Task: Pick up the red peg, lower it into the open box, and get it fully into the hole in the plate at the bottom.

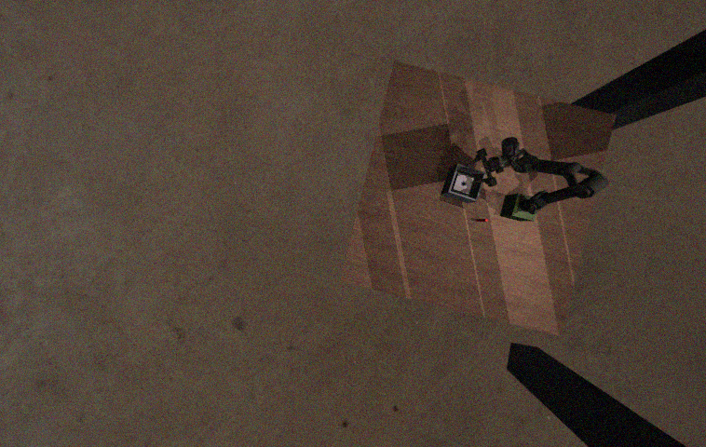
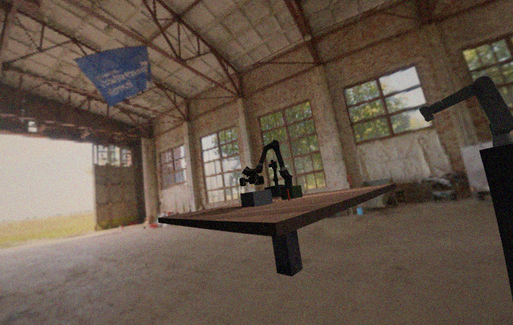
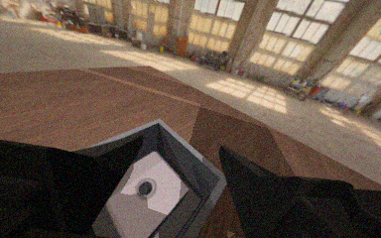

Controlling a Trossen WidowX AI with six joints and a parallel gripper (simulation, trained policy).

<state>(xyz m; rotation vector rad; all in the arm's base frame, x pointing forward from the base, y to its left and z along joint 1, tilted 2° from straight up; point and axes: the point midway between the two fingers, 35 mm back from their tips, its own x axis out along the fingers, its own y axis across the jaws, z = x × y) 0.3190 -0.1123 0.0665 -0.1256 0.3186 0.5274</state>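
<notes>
The red peg is 17 cm behind my gripper tip, 20 cm to the left of it and 11 cm below it. From my gripper tip the other things lie so: grey box: 3 cm behind, 2 cm to the left, 12 cm below; pale plate: 3 cm behind, 2 cm to the left, 10 cm below.
</notes>
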